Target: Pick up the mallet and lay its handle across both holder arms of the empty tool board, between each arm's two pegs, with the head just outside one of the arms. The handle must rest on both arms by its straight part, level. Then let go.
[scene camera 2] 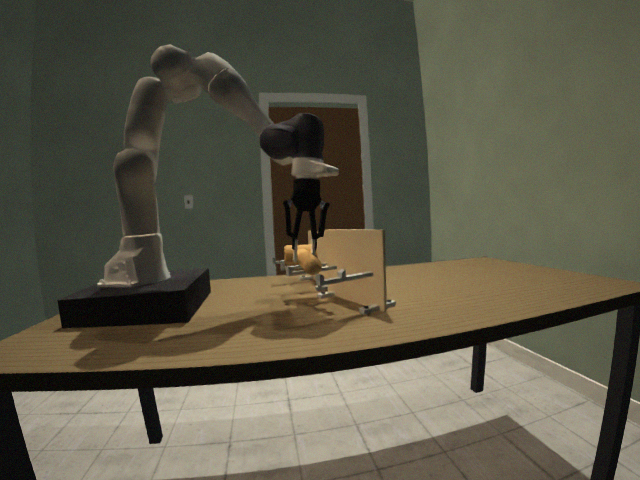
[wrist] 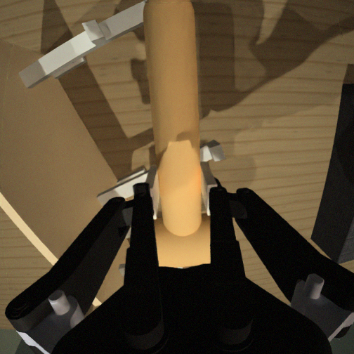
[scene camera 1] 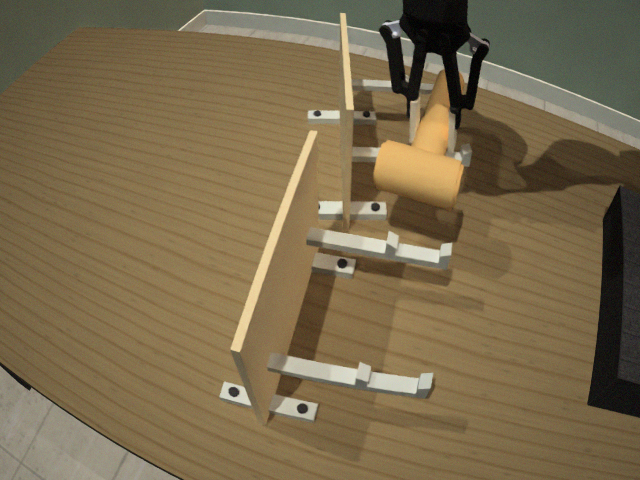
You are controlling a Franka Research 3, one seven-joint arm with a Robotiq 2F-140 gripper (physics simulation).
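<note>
My gripper (scene camera 1: 433,126) (scene camera 2: 305,250) (wrist: 179,174) is shut on the handle of the orange mallet (scene camera 1: 418,173) (scene camera 2: 310,262) (wrist: 172,90), close to the head. The mallet is over the two arms of the farther tool board (scene camera 1: 346,165) (scene camera 2: 356,263) (wrist: 50,125). In scene camera 1 the head is on the near side of its near arm (scene camera 1: 364,153). The handle runs askew across the arms. Its free end hides the outer end of the far arm (scene camera 1: 379,85) (scene camera 2: 356,275) (wrist: 120,25); an inner peg (wrist: 92,32) shows left of it. I cannot tell whether the handle touches either arm.
A second tool board (scene camera 1: 289,258) stands nearer in scene camera 1, with two bare, pegged arms (scene camera 1: 356,242) (scene camera 1: 320,369); the closer one is near the mallet head. The black robot base block (scene camera 1: 607,320) (scene camera 2: 129,304) (wrist: 335,175) stands on the table, on the arm-tip side of the boards.
</note>
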